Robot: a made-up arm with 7 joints. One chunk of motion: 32 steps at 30 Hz.
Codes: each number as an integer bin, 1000 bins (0 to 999) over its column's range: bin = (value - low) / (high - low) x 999, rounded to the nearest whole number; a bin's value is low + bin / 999 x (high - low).
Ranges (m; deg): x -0.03..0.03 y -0.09..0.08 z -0.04..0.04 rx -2..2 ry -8..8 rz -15..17
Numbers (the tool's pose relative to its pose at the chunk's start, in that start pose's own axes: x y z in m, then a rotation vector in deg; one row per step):
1: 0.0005 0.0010 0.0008 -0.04 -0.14 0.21
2: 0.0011 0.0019 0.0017 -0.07 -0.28 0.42
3: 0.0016 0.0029 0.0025 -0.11 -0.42 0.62
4: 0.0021 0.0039 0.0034 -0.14 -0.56 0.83
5: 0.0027 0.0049 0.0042 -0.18 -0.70 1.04
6: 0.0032 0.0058 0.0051 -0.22 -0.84 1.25
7: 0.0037 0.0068 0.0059 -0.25 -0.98 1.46
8: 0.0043 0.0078 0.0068 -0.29 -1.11 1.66
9: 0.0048 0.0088 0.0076 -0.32 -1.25 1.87
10: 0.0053 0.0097 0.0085 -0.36 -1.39 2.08
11: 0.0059 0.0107 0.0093 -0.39 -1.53 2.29
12: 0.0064 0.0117 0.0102 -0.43 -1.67 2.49
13: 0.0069 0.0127 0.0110 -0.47 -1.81 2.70
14: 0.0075 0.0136 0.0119 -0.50 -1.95 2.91
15: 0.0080 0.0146 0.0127 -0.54 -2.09 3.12
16: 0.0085 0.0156 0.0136 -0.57 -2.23 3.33
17: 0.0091 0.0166 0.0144 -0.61 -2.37 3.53
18: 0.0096 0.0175 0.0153 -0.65 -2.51 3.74
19: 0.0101 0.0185 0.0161 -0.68 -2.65 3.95
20: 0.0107 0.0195 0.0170 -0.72 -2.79 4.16
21: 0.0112 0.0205 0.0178 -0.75 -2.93 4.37
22: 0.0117 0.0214 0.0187 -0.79 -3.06 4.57
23: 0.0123 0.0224 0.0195 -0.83 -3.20 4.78
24: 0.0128 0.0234 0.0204 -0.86 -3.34 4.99
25: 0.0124 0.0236 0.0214 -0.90 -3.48 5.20
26: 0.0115 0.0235 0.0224 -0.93 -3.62 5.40
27: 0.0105 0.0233 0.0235 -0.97 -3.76 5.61
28: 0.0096 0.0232 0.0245 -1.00 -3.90 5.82
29: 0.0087 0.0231 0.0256 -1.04 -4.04 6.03
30: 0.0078 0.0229 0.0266 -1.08 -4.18 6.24
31: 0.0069 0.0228 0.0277 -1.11 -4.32 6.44
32: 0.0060 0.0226 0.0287 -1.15 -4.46 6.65
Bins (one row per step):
1: 508 535 509 490 491 475
2: 518 540 521 482 482 481
3: 526 546 531 472 473 488
4: 534 552 542 465 465 494
5: 544 558 552 455 456 501
6: 553 563 563 445 447 507
7: 561 569 573 437 438 514
8: 571 575 584 427 430 520
9: 579 581 594 420 421 527
10: 588 586 606 410 413 533
11: 598 592 616 402 404 540
12: 606 598 627 392 395 546
13: 614 604 637 382 386 553
14: 624 609 648 375 378 559
15: 633 615 658 365 369 566
16: 641 621 669 357 360 572
17: 651 626 679 347 352 578
18: 659 632 691 337 343 585
19: 668 638 701 330 334 592
20: 678 643 712 320 325 598
21: 686 649 722 312 317 605
22: 694 655 733 302 308 611
23: 704 661 743 292 300 618
24: 713 666 754 285 291 624
25: 706 668 767 275 282 631
26: 691 667 779 267 273 637
27: 674 666 793 257 265 643
28: 659 665 805 250 256 650
29: 644 665 819 240 247 657
30: 629 663 832 230 239 663
31: 614 663 845 222 230 669
32: 599 662 858 212 221 676

